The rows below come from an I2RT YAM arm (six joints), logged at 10 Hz.
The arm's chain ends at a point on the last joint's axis. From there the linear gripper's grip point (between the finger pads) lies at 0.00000 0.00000 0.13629 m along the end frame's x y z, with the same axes.
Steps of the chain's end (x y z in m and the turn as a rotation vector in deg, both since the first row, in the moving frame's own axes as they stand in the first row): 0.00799 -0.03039 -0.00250 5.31 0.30 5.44; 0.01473 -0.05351 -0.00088 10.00 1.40 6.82; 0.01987 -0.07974 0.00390 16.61 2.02 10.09; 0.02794 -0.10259 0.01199 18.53 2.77 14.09; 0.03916 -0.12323 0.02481 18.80 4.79 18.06; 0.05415 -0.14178 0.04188 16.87 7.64 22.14; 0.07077 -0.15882 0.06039 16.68 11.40 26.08
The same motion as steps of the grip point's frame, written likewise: 0.00930 -0.04295 -0.00309 5.31 0.30 5.44; 0.01945 -0.07692 -0.00299 10.00 1.40 6.82; 0.02803 -0.11807 -0.00186 16.61 2.02 10.09; 0.03969 -0.14465 0.00480 18.53 2.77 14.09; 0.05708 -0.16461 0.01714 18.80 4.79 18.06; 0.07915 -0.17680 0.03491 16.87 7.64 22.14; 0.10520 -0.19034 0.05215 16.68 11.40 26.08
